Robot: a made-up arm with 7 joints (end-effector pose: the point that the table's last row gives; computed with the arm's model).
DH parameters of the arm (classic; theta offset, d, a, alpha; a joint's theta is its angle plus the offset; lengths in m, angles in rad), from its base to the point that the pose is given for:
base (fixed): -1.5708 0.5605 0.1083 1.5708
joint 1: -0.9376 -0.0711 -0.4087 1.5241
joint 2: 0 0.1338 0.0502 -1.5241
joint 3: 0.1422 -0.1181 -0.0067 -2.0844
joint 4: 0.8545 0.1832 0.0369 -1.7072
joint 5: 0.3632 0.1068 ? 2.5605
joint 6: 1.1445 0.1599 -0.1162 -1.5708
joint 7: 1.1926 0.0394 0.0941 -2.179
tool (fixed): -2.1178 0.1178 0 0
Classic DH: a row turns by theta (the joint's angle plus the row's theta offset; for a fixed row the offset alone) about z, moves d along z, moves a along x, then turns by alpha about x.
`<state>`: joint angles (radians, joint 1 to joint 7).
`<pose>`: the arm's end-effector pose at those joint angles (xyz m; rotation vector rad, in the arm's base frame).
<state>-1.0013 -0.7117 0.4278 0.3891 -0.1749 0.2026 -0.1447</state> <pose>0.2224 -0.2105 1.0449 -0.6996 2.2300 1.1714</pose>
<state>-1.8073 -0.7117 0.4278 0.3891 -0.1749 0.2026 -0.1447</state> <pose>0.2224 -0.5285 0.8221 -0.3524 1.5294 1.8754</pose>
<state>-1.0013 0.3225 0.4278 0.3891 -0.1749 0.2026 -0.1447</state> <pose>0.2155 -0.1488 0.8841 0.4872 -2.1943 -1.4329</pose>
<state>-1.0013 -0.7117 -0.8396 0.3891 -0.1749 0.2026 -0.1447</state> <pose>0.2601 -0.1665 1.0154 -1.1973 0.9045 2.0638</pose>
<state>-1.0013 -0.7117 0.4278 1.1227 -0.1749 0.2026 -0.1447</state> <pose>0.2208 -0.2019 1.0688 -1.1739 1.5608 0.9061</pose>
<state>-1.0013 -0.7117 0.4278 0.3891 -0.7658 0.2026 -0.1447</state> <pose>0.2853 -0.2141 1.0663 -0.1841 1.9155 0.9262</pose>
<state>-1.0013 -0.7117 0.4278 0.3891 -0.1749 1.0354 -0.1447</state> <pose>0.3339 -0.1944 1.1007 -0.4483 1.4967 0.8627</pose>
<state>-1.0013 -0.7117 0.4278 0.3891 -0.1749 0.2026 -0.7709</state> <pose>0.2436 -0.2448 1.1175 -0.2767 1.9352 1.8466</pose>
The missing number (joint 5, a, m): 0.0212
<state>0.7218 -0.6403 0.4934 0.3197 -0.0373 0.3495 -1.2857</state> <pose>0.2892 0.4891 0.6485 -0.1994 2.8296 0.2572</pose>
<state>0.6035 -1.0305 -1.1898 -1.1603 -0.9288 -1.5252 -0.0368</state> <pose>0.2660 0.4890 0.7392 -0.5205 -1.3025 0.2062</pose>
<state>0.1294 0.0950 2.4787 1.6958 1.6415 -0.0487 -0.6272</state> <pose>0.2475 0.4096 0.6589 -0.9899 -0.1122 1.0844</pose>
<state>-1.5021 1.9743 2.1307 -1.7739 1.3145 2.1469 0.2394</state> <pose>0.0401 -0.3552 0.8192 1.0704 -1.8994 1.5496</pose>
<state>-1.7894 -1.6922 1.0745 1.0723 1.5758 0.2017 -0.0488</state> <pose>-0.0980 -0.6034 0.7922 -1.3201 2.5720 0.7301</pose>
